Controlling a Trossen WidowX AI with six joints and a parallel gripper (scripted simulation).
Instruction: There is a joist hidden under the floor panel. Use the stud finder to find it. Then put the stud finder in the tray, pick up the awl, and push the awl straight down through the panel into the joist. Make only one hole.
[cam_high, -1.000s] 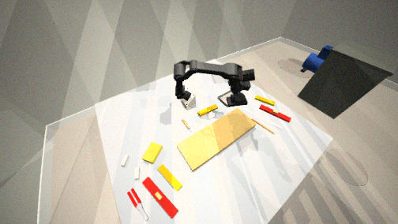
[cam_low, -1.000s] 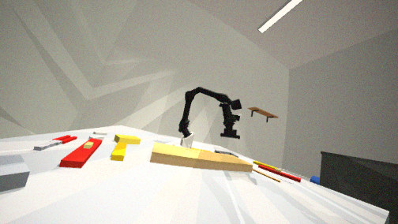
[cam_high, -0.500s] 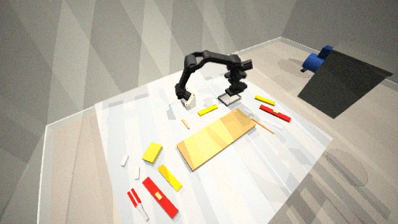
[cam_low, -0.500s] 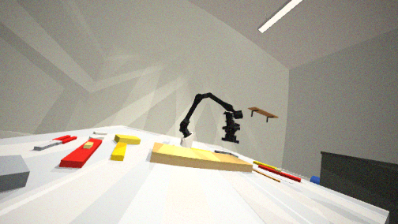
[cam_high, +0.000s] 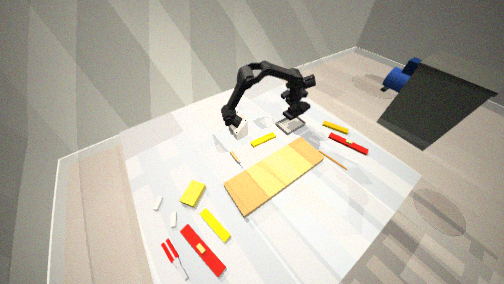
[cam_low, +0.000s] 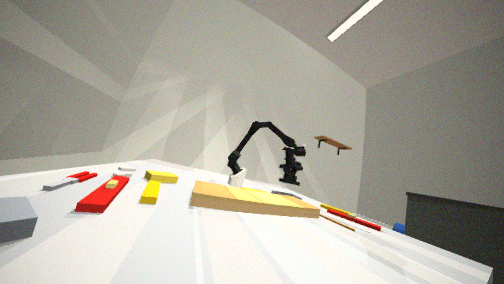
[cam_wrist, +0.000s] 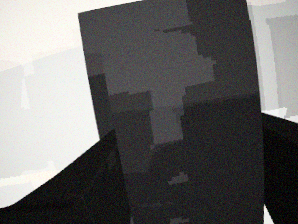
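My gripper tip is now 1 cm to the left of the grey-framed tray and 11 cm above it. Also, from my gripper tip: stud finder: 2 cm to the right, 2 cm above; awl: 1 cm behind, 45 cm to the right, 11 cm below; orange pencil: 34 cm ahead, 5 cm to the right, 12 cm below.
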